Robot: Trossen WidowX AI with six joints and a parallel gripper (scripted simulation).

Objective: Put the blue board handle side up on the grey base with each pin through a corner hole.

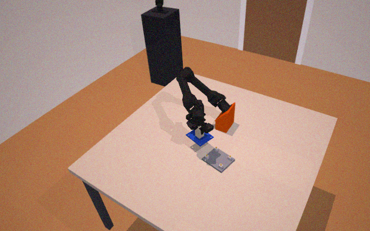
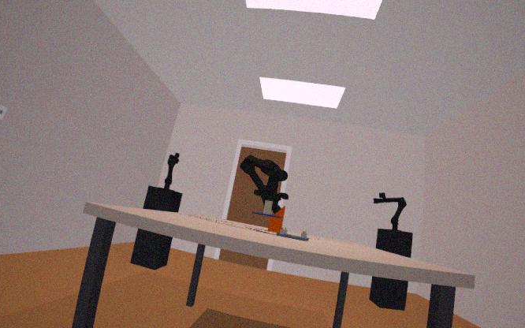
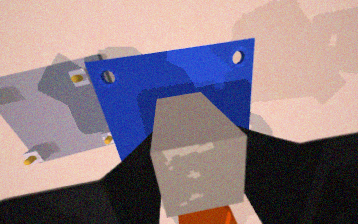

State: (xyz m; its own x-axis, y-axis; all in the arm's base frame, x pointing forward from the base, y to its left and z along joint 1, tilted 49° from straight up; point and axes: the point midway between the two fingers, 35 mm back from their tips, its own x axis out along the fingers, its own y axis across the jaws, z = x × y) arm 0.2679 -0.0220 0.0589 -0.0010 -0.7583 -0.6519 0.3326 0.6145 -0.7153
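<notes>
My gripper tip is 5 cm short of the grey base, 15 cm to the right of it and 12 cm above it. From my gripper tip the other things lie so: blue board: 1 cm below.
</notes>
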